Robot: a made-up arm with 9 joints.
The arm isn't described. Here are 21 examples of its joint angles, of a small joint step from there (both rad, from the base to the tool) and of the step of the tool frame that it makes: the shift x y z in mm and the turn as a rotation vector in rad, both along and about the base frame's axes.
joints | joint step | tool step
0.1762 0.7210 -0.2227 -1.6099 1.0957 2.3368 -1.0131 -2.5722 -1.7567 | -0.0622 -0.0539 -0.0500 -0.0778 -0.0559 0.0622 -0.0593 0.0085 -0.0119 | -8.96 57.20 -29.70 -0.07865 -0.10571 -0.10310
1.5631 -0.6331 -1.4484 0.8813 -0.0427 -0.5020 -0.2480 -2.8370 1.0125 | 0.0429 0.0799 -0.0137 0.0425 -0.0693 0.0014 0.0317 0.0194 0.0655 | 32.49 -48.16 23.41 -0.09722 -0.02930 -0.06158
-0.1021 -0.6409 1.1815 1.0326 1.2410 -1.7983 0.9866 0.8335 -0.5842 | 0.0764 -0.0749 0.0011 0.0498 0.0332 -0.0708 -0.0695 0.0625 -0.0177 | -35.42 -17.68 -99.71 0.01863 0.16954 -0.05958
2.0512 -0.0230 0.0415 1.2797 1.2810 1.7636 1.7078 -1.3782 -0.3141 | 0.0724 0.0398 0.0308 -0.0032 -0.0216 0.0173 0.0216 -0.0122 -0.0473 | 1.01 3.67 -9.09 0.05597 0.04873 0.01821
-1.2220 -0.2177 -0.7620 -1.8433 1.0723 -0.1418 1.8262 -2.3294 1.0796 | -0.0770 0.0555 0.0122 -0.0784 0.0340 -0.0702 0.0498 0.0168 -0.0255 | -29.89 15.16 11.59 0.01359 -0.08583 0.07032
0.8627 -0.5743 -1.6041 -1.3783 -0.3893 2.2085 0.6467 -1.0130 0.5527 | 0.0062 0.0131 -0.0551 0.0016 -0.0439 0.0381 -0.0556 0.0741 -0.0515 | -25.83 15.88 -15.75 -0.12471 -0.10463 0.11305
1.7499 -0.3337 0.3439 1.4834 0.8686 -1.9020 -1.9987 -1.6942 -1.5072 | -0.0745 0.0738 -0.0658 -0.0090 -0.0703 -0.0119 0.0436 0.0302 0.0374 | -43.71 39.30 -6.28 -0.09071 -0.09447 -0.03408
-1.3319 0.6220 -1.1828 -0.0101 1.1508 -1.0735 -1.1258 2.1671 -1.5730 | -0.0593 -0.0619 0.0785 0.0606 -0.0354 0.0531 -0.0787 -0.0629 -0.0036 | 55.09 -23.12 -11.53 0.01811 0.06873 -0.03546
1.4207 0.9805 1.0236 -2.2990 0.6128 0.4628 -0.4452 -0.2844 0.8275 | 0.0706 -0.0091 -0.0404 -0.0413 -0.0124 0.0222 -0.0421 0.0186 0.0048 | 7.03 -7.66 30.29 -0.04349 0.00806 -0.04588
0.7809 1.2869 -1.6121 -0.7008 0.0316 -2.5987 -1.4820 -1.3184 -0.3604 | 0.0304 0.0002 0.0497 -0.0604 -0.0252 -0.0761 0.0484 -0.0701 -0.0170 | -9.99 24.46 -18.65 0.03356 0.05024 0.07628
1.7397 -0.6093 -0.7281 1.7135 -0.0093 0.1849 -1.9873 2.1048 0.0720 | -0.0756 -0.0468 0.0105 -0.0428 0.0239 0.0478 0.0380 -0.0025 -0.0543 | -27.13 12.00 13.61 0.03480 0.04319 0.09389
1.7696 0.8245 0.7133 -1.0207 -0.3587 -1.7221 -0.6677 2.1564 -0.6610 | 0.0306 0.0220 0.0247 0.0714 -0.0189 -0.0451 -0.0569 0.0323 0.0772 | 4.62 5.85 30.32 0.02565 0.01765 0.09384
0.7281 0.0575 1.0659 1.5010 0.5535 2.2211 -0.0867 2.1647 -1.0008 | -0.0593 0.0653 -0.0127 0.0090 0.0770 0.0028 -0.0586 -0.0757 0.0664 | -9.05 17.74 -62.11 0.03199 -0.04664 -0.13140
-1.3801 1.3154 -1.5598 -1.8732 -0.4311 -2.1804 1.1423 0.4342 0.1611 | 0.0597 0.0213 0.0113 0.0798 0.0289 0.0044 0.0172 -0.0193 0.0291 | -36.89 -12.39 -22.77 -0.00403 -0.08525 0.02644
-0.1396 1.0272 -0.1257 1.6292 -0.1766 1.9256 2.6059 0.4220 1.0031 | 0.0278 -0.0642 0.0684 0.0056 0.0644 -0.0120 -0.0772 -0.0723 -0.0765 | 25.41 -1.13 11.19 0.03154 0.00282 0.14483
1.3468 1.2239 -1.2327 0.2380 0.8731 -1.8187 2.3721 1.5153 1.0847 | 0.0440 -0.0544 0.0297 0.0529 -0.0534 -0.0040 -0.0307 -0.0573 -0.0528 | 20.49 3.36 34.61 -0.05386 0.01314 0.01687
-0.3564 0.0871 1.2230 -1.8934 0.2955 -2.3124 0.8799 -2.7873 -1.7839 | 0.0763 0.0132 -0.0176 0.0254 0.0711 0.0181 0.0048 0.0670 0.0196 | -55.92 18.44 78.04 0.04255 0.07164 -0.02309
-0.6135 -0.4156 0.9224 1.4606 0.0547 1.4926 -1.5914 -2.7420 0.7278 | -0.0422 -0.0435 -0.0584 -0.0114 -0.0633 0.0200 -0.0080 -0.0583 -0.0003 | -3.67 52.67 25.13 -0.12169 0.04202 -0.09344
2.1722 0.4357 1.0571 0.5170 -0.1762 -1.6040 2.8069 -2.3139 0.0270 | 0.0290 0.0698 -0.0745 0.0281 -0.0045 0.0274 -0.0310 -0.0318 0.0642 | 3.69 6.57 37.48 -0.08123 -0.07930 0.01957
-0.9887 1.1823 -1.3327 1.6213 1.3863 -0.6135 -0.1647 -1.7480 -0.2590 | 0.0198 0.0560 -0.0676 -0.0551 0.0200 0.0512 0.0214 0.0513 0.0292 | -34.50 -9.31 27.12 0.05619 0.03626 0.12394
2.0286 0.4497 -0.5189 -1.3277 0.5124 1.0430 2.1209 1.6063 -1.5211 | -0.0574 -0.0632 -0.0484 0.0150 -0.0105 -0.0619 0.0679 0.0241 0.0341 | -2.74 18.41 -3.57 0.04231 0.01275 0.00599
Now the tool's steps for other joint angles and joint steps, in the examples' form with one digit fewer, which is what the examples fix.
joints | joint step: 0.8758 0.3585 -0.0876 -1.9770 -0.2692 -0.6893 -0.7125 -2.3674 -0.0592 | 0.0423 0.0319 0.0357 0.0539 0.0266 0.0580 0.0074 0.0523 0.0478
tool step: -0.1 21.8 14.7 -0.0176 -0.0208 0.0227
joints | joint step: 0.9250 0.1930 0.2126 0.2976 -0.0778 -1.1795 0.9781 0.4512 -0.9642 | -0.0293 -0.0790 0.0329 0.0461 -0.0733 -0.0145 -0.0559 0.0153 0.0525
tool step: 49.0 11.1 -30.3 -0.0220 0.0495 -0.0249
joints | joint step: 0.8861 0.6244 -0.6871 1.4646 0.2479 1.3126 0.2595 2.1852 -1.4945 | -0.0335 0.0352 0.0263 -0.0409 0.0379 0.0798 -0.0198 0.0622 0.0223
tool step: -10.4 -0.5 -24.0 0.0063 -0.0125 0.1324
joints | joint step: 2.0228 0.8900 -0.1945 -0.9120 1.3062 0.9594 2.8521 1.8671 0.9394 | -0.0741 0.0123 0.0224 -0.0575 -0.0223 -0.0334 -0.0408 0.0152 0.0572
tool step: -63.4 34.3 13.5 -0.0797 -0.0761 0.0543
